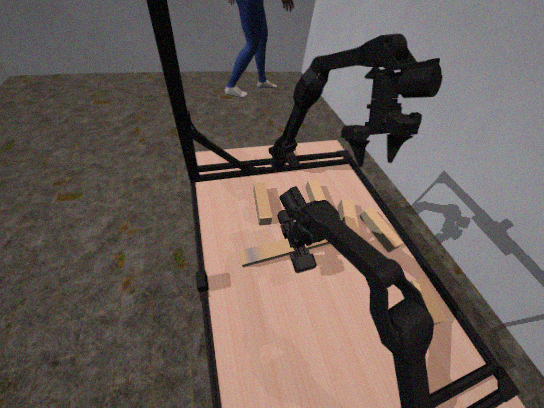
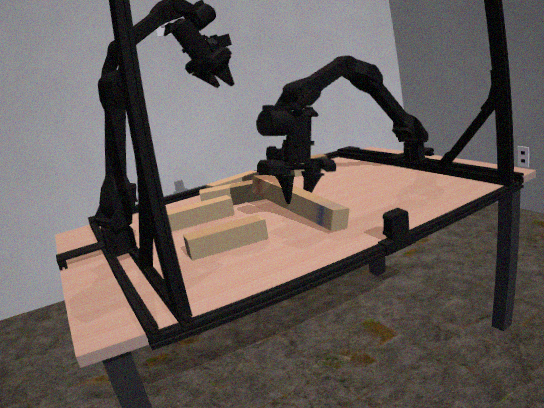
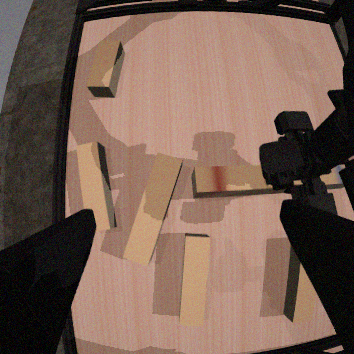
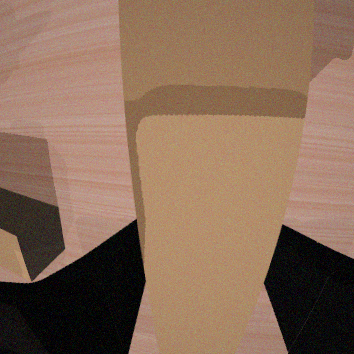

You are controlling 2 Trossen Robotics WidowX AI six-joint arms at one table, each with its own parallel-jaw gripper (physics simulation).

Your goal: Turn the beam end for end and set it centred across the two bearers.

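Frame: origin at the left arm's base, x right, y ahead, z up, level; millimetres.
Seen in the pictures: left gripper, between the fingertips: [image 1: 375, 164] [image 2: 225, 86] [image 3: 188, 214]; right gripper, between the fingertips: [image 1: 289, 246] [image 2: 296, 202] [image 4: 201, 222]; left arm's base, origin of its link: [image 1: 277, 163] [image 2: 121, 250]; right arm's base, origin of its link: [image 2: 415, 160].
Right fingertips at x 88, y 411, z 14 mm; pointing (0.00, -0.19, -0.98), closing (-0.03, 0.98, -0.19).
Observation:
Offsets run from my right fingertips to a thing's top centre. "spot": to the spot under its first point.
The long wooden beam {dx -9, dy +1, dz +47 mm} [image 1: 268, 249] [image 2: 307, 204] [image 3: 233, 179] [image 4: 218, 175] has a blue band near one end and a red band near the other. My right gripper [image 1: 299, 244] [image 2: 299, 187] [image 4: 201, 222] is shut on the beam near its middle and holds it slightly tilted, just over the table. Two short parallel blocks lie beyond it: one block {dx +38, dy -203, dz +11 mm} [image 1: 262, 202] [image 2: 226, 236] [image 3: 303, 291] and another block {dx -184, dy -179, dz +11 mm} [image 1: 316, 190] [image 2: 199, 212] [image 3: 194, 277]. My left gripper [image 1: 377, 153] [image 2: 223, 81] [image 3: 188, 214] is open and empty, high above the far end of the table.
Three more wooden blocks lie to the right: one slanted block {dx -252, dy -42, dz +17 mm} [image 1: 348, 212] [image 3: 151, 211], a second {dx -368, dy +3, dz +11 mm} [image 1: 381, 227] [image 3: 93, 182] and a third {dx -356, dy +271, dz +14 mm} [image 1: 430, 299] [image 3: 105, 67]. A black frame with a tall post {spot: dx +276, dy -373, dz +339 mm} [image 1: 173, 89] [image 2: 137, 121] edges the table. A person [image 1: 252, 44] stands on the floor behind.

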